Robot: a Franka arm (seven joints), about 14 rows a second.
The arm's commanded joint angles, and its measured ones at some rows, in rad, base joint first. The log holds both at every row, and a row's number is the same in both.
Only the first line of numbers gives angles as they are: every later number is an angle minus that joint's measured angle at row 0.
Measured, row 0:
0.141, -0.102, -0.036, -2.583, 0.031, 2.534, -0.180
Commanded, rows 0 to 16:
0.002, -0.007, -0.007, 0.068, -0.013, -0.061, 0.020
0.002, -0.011, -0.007, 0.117, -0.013, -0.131, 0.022
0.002, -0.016, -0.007, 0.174, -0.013, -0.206, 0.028
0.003, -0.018, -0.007, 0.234, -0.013, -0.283, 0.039
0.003, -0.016, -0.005, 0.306, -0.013, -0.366, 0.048
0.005, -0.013, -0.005, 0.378, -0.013, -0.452, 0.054
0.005, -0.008, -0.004, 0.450, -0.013, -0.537, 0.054
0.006, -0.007, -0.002, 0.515, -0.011, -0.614, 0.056
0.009, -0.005, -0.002, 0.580, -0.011, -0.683, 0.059
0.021, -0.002, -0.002, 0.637, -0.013, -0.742, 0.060
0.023, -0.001, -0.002, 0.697, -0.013, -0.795, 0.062
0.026, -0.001, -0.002, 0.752, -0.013, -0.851, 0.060
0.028, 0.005, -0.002, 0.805, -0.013, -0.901, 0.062
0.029, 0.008, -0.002, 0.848, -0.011, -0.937, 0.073
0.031, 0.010, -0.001, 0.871, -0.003, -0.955, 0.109
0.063, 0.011, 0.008, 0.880, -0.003, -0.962, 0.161
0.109, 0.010, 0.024, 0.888, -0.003, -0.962, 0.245
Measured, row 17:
0.030, -0.027, 0.001, 0.810, 0.000, -0.914, 0.090
